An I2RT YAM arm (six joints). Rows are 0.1 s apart.
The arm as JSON. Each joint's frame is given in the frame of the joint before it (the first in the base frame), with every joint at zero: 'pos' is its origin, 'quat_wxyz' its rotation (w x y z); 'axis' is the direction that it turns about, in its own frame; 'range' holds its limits. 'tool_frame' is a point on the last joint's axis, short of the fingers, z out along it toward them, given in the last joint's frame.
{
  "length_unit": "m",
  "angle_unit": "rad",
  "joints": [
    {
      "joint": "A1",
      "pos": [
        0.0,
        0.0,
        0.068
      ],
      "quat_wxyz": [
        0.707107,
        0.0,
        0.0,
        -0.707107
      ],
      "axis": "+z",
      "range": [
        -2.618,
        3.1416
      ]
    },
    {
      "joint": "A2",
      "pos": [
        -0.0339,
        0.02,
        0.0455
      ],
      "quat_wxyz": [
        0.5,
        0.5,
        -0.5,
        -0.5
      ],
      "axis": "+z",
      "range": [
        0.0,
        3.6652
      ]
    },
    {
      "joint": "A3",
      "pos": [
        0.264,
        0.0,
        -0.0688
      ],
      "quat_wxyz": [
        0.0,
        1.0,
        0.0,
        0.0
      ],
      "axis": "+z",
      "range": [
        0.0,
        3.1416
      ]
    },
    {
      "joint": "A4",
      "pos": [
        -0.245,
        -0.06,
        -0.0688
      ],
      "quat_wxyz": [
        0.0,
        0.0,
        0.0,
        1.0
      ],
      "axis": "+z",
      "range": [
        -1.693,
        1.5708
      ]
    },
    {
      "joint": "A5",
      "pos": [
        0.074,
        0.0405,
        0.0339
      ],
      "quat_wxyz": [
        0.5,
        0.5,
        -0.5,
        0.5
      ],
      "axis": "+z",
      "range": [
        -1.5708,
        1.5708
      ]
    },
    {
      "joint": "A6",
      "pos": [
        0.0,
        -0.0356,
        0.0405
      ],
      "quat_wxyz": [
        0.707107,
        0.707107,
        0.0,
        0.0
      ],
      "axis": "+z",
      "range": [
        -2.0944,
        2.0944
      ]
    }
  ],
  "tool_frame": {
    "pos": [
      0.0,
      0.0,
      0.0
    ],
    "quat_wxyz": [
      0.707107,
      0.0,
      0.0,
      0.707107
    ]
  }
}
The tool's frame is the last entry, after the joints.
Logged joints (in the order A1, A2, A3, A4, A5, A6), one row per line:
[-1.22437, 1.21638, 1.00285, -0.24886, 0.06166, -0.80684]
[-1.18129, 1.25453, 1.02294, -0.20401, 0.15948, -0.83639]
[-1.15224, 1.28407, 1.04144, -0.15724, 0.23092, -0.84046]
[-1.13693, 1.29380, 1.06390, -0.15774, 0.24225, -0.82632]
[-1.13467, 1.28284, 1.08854, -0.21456, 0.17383, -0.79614]
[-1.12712, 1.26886, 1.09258, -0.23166, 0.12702, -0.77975]
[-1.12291, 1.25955, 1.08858, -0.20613, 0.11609, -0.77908]
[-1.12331, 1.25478, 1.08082, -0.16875, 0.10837, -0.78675]
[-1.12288, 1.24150, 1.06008, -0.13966, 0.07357, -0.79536]
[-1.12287, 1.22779, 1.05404, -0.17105, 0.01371, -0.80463]
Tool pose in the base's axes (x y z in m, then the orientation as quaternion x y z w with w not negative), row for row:
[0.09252, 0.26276, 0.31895, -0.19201, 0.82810, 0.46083, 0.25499]
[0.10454, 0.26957, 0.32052, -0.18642, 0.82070, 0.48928, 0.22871]
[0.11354, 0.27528, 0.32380, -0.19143, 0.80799, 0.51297, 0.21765]
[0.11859, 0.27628, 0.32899, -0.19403, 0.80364, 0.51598, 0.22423]
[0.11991, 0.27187, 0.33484, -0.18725, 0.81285, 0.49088, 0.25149]
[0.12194, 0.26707, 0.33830, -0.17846, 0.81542, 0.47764, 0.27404]
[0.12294, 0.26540, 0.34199, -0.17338, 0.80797, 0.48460, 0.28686]
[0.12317, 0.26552, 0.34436, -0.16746, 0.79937, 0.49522, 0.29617]
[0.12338, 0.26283, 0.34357, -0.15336, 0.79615, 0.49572, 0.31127]
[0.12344, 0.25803, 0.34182, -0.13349, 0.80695, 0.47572, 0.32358]
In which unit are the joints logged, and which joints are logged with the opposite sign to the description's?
The joints are logged in radians. Opposite sign: A1, A5, A6.
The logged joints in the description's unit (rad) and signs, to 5 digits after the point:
[1.22437, 1.21638, 1.00285, -0.24886, -0.06166, 0.80684]
[1.18129, 1.25453, 1.02294, -0.20401, -0.15948, 0.83639]
[1.15224, 1.28407, 1.04144, -0.15724, -0.23092, 0.84046]
[1.13693, 1.29380, 1.06390, -0.15774, -0.24225, 0.82632]
[1.13467, 1.28284, 1.08854, -0.21456, -0.17383, 0.79614]
[1.12712, 1.26886, 1.09258, -0.23166, -0.12702, 0.77975]
[1.12291, 1.25955, 1.08858, -0.20613, -0.11609, 0.77908]
[1.12331, 1.25478, 1.08082, -0.16875, -0.10837, 0.78675]
[1.12288, 1.24150, 1.06008, -0.13966, -0.07357, 0.79536]
[1.12287, 1.22779, 1.05404, -0.17105, -0.01371, 0.80463]

